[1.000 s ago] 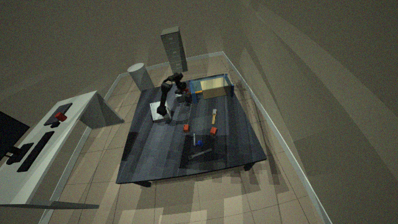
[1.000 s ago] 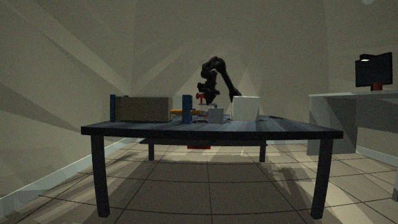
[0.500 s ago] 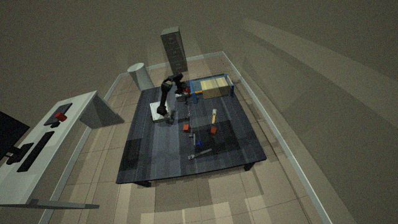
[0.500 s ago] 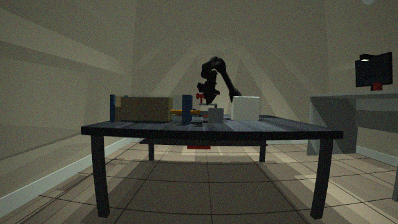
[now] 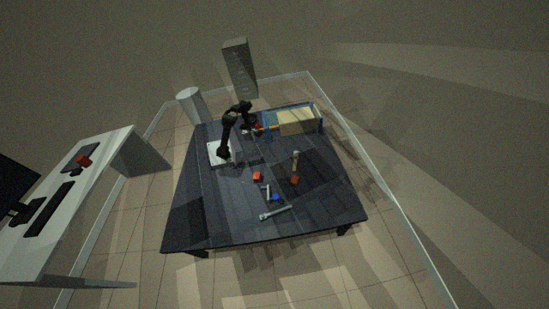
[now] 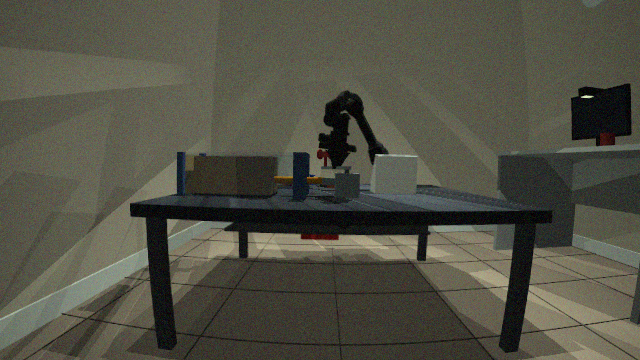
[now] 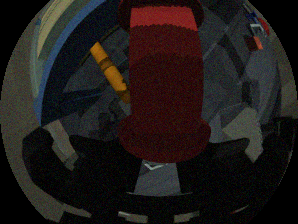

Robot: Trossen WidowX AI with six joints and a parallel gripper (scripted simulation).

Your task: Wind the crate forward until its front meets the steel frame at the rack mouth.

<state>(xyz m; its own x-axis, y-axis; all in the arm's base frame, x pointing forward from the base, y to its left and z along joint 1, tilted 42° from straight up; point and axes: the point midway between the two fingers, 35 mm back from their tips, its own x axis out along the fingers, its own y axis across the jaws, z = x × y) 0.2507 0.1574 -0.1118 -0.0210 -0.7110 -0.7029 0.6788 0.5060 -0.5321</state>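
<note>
My gripper tip is now 4 cm below the red knob, 4 cm short of it and 3 cm to the left of it. From my gripper tip the other things lie so: crank arm 1 cm to the right, 1 cm ahead, 1 cm above; grey winch 7 cm below, 5 cm behind, 3 cm to the left; blue frame 12 cm ahead, 1 cm to the left.
</note>
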